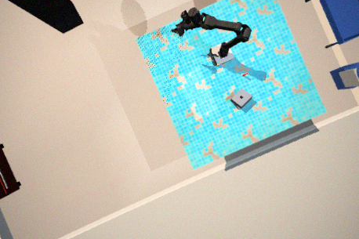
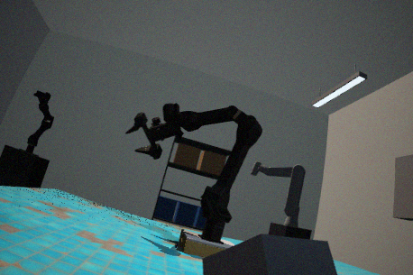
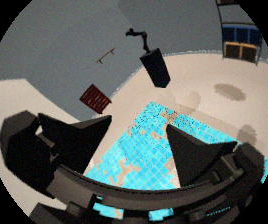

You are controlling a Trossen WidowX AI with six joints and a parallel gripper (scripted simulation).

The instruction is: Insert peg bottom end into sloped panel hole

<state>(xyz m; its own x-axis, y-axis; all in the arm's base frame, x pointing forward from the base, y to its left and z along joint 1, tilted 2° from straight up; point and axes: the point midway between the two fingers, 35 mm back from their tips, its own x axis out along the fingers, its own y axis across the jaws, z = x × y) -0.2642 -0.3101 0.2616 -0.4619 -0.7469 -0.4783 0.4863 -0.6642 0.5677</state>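
My gripper tip is 540 mm short of the red peg, 420 mm to the right of it and 240 mm above it. Also, from my gripper tip: grey sloped panel (700 mm ahead, 280 mm to the left, 220 mm below).
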